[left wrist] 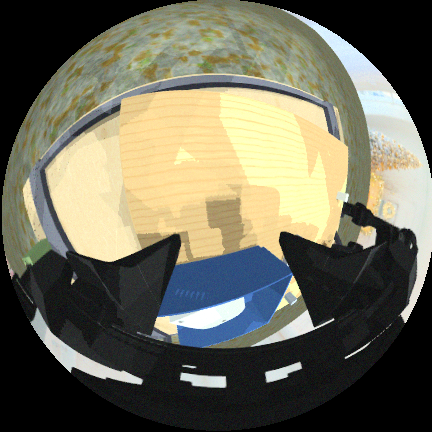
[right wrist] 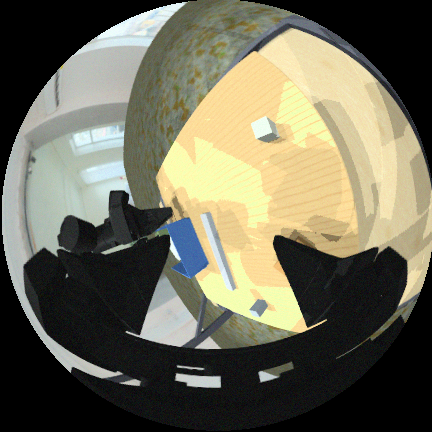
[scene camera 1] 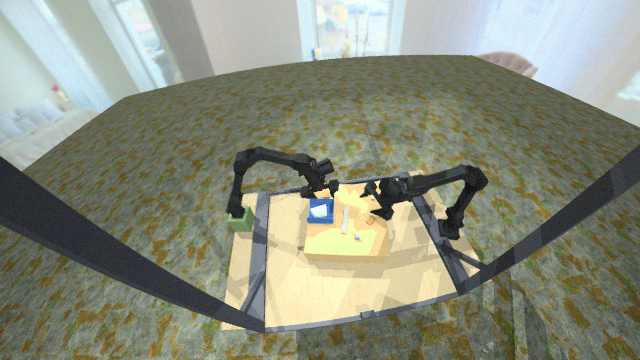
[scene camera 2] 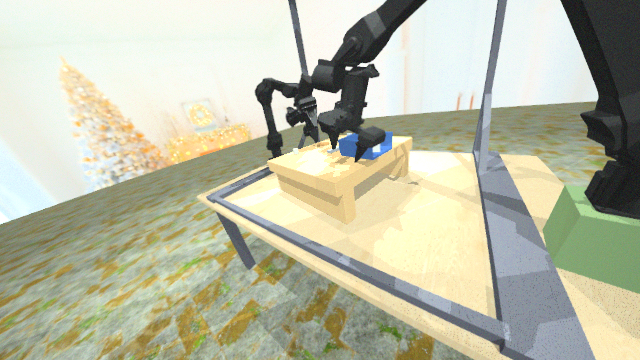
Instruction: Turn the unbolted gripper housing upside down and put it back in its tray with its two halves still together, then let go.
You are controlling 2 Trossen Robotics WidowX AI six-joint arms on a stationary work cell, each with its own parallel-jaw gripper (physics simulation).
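Frame: origin at the left arm's base, x ahead, y left, z up, level; metres.
Where they show: left gripper, fingertip midpoint: [left wrist: 230,238] [right wrist: 171,211] [scene camera 2: 344,155]; right gripper, fingertip midpoint: [left wrist: 343,251] [right wrist: 222,240] [scene camera 1: 364,204] [scene camera 2: 316,134]; left arm's base at its link origin: [scene camera 1: 238,213] [scene camera 2: 625,206]; right arm's base at its link origin: [left wrist: 343,207] [scene camera 1: 449,227].
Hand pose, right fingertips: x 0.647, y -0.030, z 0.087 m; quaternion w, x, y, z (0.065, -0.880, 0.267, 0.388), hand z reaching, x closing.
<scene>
Each offset is from my right fingertips to the top centre of the thing.
The white gripper housing {dx -0.209, dy -0.008, dz -0.019 m} [scene camera 1: 318,211] [scene camera 2: 376,148] [left wrist: 215,315] lies inside the blue tray {dx -0.202, dy -0.006, dz -0.004 m} [scene camera 1: 320,220] [left wrist: 217,277] [right wrist: 187,245] on the raised wooden platform. In scene camera 1 it looks like a pale, angular piece; which side is up and how its halves meet are too small to tell. My left gripper [scene camera 1: 320,195] [scene camera 2: 346,155] [left wrist: 230,238] is open at the tray's back edge, with the tray's wall showing between and below its fingers in the left wrist view. No thing shows held in it. My right gripper [scene camera 1: 367,204] [right wrist: 222,240] is open and empty, over the platform's right part.
A long grey bar {dx -0.093, dy -0.041, dz -0.046 m} [scene camera 1: 344,220] [right wrist: 218,252] lies right of the tray. A small grey block {dx -0.046, dy -0.142, dz -0.030 m} [scene camera 1: 357,237] [right wrist: 258,308] is near its front end. A white cube {dx +0.057, dy +0.071, dz -0.037 m} [scene camera 1: 372,198] [right wrist: 264,129] lies farther back, near the right gripper. A green box {dx -0.646, dy +0.031, dz -0.087 m} [scene camera 1: 241,220] stands by the left arm's base.
</scene>
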